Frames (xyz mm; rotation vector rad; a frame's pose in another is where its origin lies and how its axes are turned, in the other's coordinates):
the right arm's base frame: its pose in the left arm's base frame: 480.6 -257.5 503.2 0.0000 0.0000 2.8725
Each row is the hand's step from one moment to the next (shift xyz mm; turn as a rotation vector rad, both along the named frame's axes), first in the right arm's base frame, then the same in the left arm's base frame.
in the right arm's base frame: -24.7 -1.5 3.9 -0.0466 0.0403 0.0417
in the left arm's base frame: 24.2 -5.1 3.9 0.0342 -0.0512 0.0417
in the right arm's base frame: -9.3 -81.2 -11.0 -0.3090 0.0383 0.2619
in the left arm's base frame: 30.6 75.8 -11.0 0.2877 -0.1191 0.2619
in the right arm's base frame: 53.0 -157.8 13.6 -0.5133 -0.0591 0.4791
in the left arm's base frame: -9.1 166.2 13.6 0.5105 -0.0795 0.4791
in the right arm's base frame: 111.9 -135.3 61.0 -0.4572 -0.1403 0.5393
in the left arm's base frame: -71.9 160.2 61.0 0.4780 0.0137 0.5393
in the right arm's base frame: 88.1 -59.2 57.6 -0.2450 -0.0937 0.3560
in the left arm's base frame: -69.2 80.5 57.6 0.2611 0.0252 0.3560
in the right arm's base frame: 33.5 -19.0 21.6 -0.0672 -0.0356 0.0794
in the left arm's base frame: -27.2 27.2 21.6 0.0742 0.0165 0.0794
